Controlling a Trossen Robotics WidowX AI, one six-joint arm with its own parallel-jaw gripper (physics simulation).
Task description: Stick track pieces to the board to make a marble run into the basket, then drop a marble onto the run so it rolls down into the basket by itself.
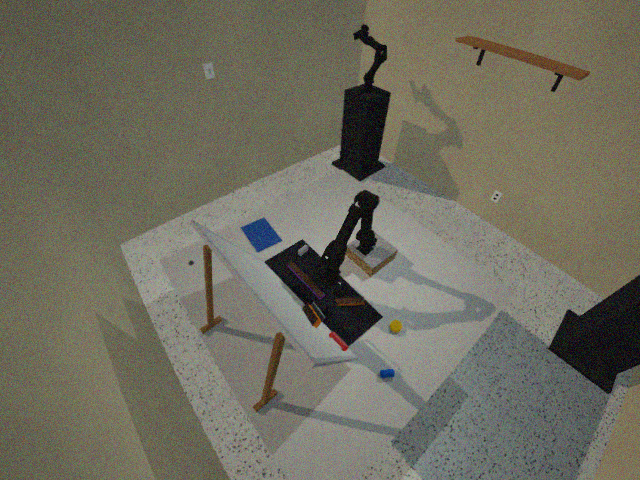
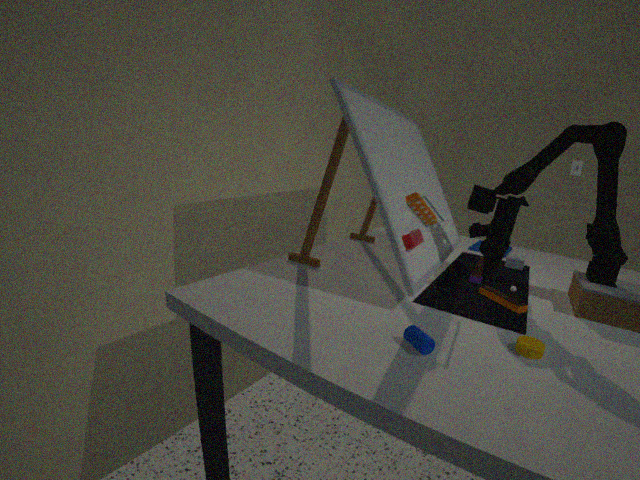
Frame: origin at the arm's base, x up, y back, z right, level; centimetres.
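Seen in the pictures: gripper, fingertip midpoint: [image 1: 328, 291] [image 2: 486, 273]; arm's base at its link origin: [image 1: 364, 248] [image 2: 600, 281].
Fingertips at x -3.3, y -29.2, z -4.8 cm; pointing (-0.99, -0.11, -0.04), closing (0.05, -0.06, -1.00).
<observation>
Offsets run from my fingertips to a thing's top centre. "spot": to the spot under its first point. Level surfaces: height alone.
The white board [image 1: 248, 279] [image 2: 392, 139] leans on wooden legs. An orange track piece {spot: dz -10.2, dx +17.4, dy -18.7 cm} [image 1: 312, 314] [image 2: 421, 208] is on its face, sloping down towards the red basket {dz -22.2, dx +14.0, dy -16.7 cm} [image 1: 338, 341] [image 2: 412, 239] low on the board. On the black mat {dx -3.7 cm} [image 1: 356, 322] [image 2: 449, 299] lie a purple-edged track piece [image 1: 305, 279] [image 2: 475, 278] and an orange-brown track piece {spot: dz -9.3, dx -1.9, dy +4.4 cm} [image 1: 349, 301] [image 2: 504, 300]. A small white marble {dz +1.1, dx -2.1, dy +7.8 cm} [image 1: 339, 283] [image 2: 512, 288] shows beside the gripper. My gripper [image 1: 329, 290] [image 2: 486, 280] is open and empty, pointing down low over the mat between these two pieces; its fingertips are dark and hard to make out.
A pale block {dz +27.9, dx +1.4, dy +7.8 cm} [image 1: 302, 250] [image 2: 514, 264] is on the mat's far part, with a blue square {spot: dz +52.5, dx -3.2, dy -1.8 cm} [image 1: 261, 234] beyond. A blue cylinder {dz -41.7, dx -1.0, dy -7.2 cm} [image 1: 386, 373] [image 2: 419, 339] and a yellow cylinder {dz -31.2, dx -2.1, dy +11.4 cm} [image 1: 395, 326] [image 2: 530, 347] are on the table. The arm stands on a wooden block [image 1: 372, 263] [image 2: 602, 304].
</observation>
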